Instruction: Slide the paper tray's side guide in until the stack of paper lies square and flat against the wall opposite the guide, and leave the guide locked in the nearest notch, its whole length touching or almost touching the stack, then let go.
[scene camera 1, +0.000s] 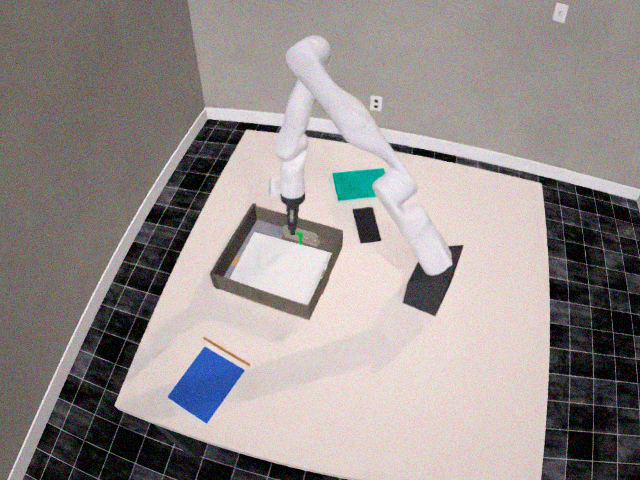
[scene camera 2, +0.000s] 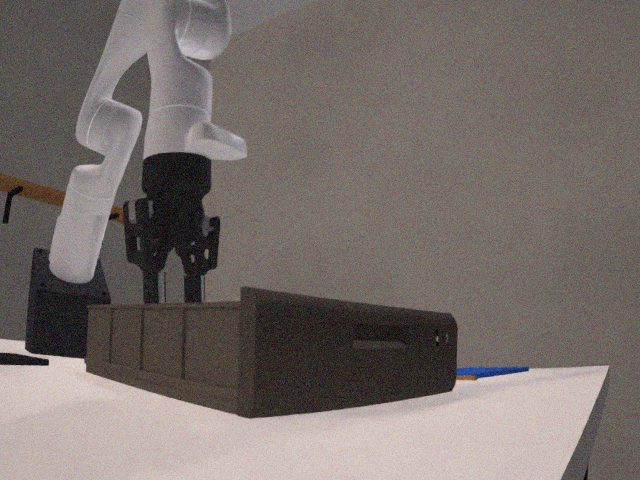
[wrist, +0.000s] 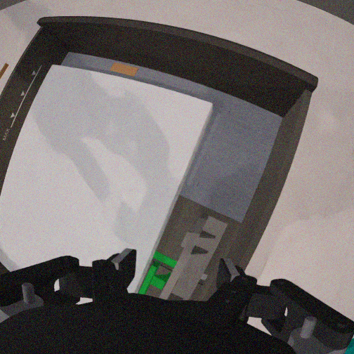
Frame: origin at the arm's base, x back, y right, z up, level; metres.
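Seen in the pictures: gripper, fingertip midpoint: (scene camera 1: 293, 227); arm's base at its link origin: (scene camera 1: 437, 264) (scene camera 2: 71, 270).
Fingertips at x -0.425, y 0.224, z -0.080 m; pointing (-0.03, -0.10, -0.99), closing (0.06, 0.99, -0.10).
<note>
Pixels of each thing's middle, then the offset from my fingertips to it. "spot": a spot on its surface instead.
- brown paper tray at the middle of its body: (scene camera 2: 261, 349) (scene camera 1: 278, 258) dy -0.098, dx -0.052, dz -0.034 m
- white stack at the middle of its body: (scene camera 1: 280, 270) dy -0.129, dx -0.044, dz -0.053 m
- grey-brown side guide at the middle of its body: (scene camera 1: 299, 238) dy -0.016, dx +0.017, dz -0.038 m
- green part at a spot on its surface: (scene camera 1: 300, 237) spot: dy -0.009, dx +0.020, dz -0.041 m
- teal sheet at the middle of its body: (scene camera 1: 361, 183) dy +0.262, dx +0.247, dz -0.073 m
- black slab at the middle of its body: (scene camera 1: 366, 224) dy +0.067, dx +0.247, dz -0.077 m
- blue sheet at the middle of its body: (scene camera 2: 470, 372) (scene camera 1: 205, 384) dy -0.521, dx -0.271, dz -0.077 m
- orange rod at the middle of its body: (scene camera 1: 226, 351) dy -0.407, dx -0.211, dz -0.078 m
The brown paper tray (scene camera 1: 263, 301) (scene camera 2: 310, 372) (wrist: 175, 47) stands on the table. The white stack (scene camera 1: 281, 266) (wrist: 100, 165) looks flat, its far long edge close to the marked wall; whether it touches is unclear. The grey-brown side guide (scene camera 1: 311, 238) (wrist: 200, 255) stands on the opposite side, with a green part (scene camera 1: 300, 237) (wrist: 164, 260) on its stack side, beside the stack's edge. Tray floor shows between guide and stack. My gripper (scene camera 1: 292, 231) (wrist: 176, 267) is open, fingers on either side of the guide and green part, gripping neither. In scene view 2 the tray wall hides the fingertips.
A teal sheet (scene camera 1: 354, 184) and a black slab (scene camera 1: 367, 225) (scene camera 2: 23, 359) lie behind and right of the tray. A blue sheet (scene camera 1: 206, 384) (scene camera 2: 491, 371) and an orange rod (scene camera 1: 226, 351) lie in front. The tray walls rise around the fingers.
</note>
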